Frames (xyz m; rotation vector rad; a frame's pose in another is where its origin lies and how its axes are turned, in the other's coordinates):
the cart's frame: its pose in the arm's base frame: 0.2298 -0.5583 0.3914 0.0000 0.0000 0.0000
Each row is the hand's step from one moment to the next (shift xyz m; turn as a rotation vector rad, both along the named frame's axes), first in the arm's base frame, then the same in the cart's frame.
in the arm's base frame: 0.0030 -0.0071 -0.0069 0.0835 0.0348 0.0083
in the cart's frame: 0.0030 -0.0071 -0.0069 0.0835 0.0348 0.0083
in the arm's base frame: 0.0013 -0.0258 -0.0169 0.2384 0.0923 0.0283
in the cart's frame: 0.0013 -0.0258 -0.0169 0.2384 0.0923 0.0283
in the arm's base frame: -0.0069 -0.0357 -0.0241 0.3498 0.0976 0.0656
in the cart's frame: -0.0069 -0.0357 -0.0241 0.3498 0.0976 0.0656
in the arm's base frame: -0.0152 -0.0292 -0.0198 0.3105 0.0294 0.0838
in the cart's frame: -0.0152 -0.0292 -0.0198 0.3105 0.0294 0.0838
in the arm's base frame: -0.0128 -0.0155 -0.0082 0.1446 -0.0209 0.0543
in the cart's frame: -0.0128 -0.0155 -0.0082 0.1446 -0.0209 0.0543
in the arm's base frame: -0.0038 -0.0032 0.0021 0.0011 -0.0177 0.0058
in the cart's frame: -0.0038 -0.0032 0.0021 0.0011 -0.0177 0.0058
